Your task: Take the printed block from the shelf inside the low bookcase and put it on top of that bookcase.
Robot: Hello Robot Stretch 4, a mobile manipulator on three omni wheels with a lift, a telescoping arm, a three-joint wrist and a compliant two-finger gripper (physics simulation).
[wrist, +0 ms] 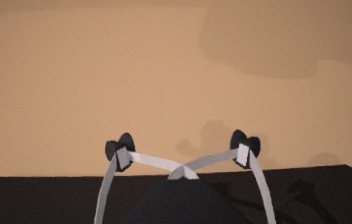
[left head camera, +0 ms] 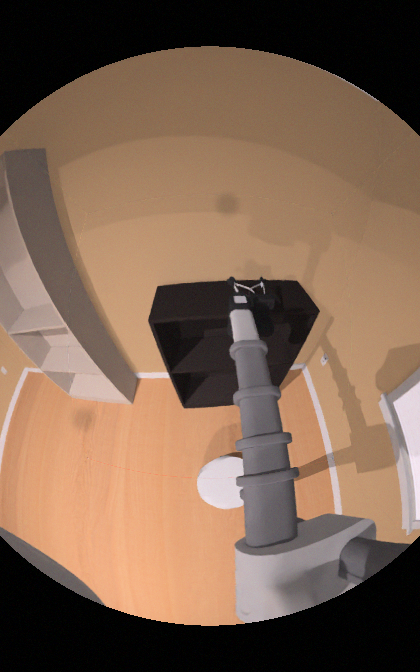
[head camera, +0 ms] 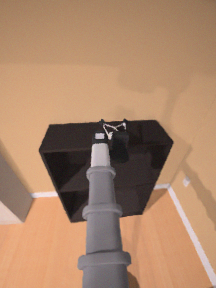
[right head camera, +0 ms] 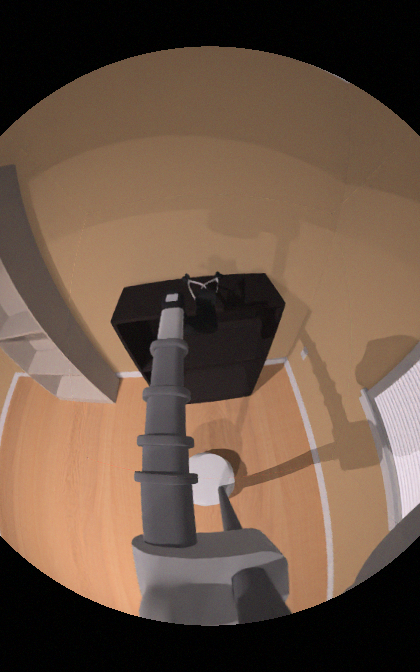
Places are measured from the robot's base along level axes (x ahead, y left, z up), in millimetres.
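Pixels of known places: gripper, fingertip midpoint: [wrist: 182, 143] [head camera: 113, 120].
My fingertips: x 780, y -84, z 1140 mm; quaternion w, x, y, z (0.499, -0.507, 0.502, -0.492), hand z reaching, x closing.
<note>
Behind a point stands the place of what it marks.
The low dark bookcase [head camera: 70, 136] @(x 778, y 182, z 1033 mm) [left head camera: 190, 301] [right head camera: 142, 302] [wrist: 50, 200] @(x 841, y 137, z 1032 mm) stands against the wall, its top board and open front showing. My gripper [head camera: 114, 121] @(x 780, y -84, z 1140 mm) [left head camera: 247, 281] [right head camera: 202, 276] [wrist: 182, 143] @(x 780, y -84, z 1140 mm) is open, its fingertips wide apart with nothing between them. It hangs above the bookcase top, pointing at the wall. A small pale patch, which looks like part of the printed block [head camera: 110, 135] @(x 735, y -66, z 1063 mm), shows beside the gripper body over the top board in the head camera view. The rest is hidden behind the gripper. The block does not show in the wrist view.
The telescoping arm [head camera: 104, 225] @(x 187, y -2, z 1256 mm) [left head camera: 255, 415] [right head camera: 166, 417] crosses in front of the bookcase and hides part of its shelves. A tall pale bookcase [left head camera: 55, 250] [right head camera: 45, 300] stands at the left. A round white object [left head camera: 220, 482] [right head camera: 212, 477] is low beside the arm. A window [right head camera: 400, 430] is at the right.
</note>
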